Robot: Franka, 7 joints.
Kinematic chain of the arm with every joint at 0, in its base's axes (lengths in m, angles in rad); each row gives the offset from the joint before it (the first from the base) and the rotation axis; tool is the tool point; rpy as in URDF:
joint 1: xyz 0 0 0.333 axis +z
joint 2: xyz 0 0 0 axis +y
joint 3: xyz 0 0 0.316 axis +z
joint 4: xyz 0.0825 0 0 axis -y
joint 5: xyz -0.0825 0 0.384 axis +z
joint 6: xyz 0 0 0 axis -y
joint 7: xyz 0.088 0 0 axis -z
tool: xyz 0 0 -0.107 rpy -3.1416 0 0
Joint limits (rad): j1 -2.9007..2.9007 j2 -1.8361..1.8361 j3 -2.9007..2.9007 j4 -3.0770..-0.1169 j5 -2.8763..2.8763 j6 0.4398..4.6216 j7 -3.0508..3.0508
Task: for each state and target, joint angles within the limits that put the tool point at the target. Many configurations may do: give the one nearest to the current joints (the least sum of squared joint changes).
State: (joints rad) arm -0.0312 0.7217 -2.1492 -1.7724 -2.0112 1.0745 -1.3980
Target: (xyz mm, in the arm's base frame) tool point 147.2 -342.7 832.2
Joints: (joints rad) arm 0.1622 0.9694 -2.1028 -1.8089 -1.9738 0.9345 -1.3980
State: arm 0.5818 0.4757 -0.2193 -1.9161 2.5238 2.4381 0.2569
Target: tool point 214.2 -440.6 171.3
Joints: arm -0.1127 0.6170 -0.9045 -2.2922 2.5089 2.6238 0.2569
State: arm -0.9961 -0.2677 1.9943 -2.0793 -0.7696 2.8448 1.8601
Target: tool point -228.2 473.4 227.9
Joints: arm -0.5345 -0.3410 2.4827 -2.3455 -0.8309 2.8954 1.8601
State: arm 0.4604 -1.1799 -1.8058 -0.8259 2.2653 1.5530 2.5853
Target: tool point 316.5 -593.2 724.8
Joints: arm 1.2141 -0.9230 -1.6481 -1.2709 2.1817 1.6398 2.5853
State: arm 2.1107 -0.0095 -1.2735 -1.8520 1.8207 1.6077 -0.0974
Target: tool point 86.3 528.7 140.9
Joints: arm 2.1077 0.7474 -0.8445 -2.1474 1.7799 1.6896 -0.0974
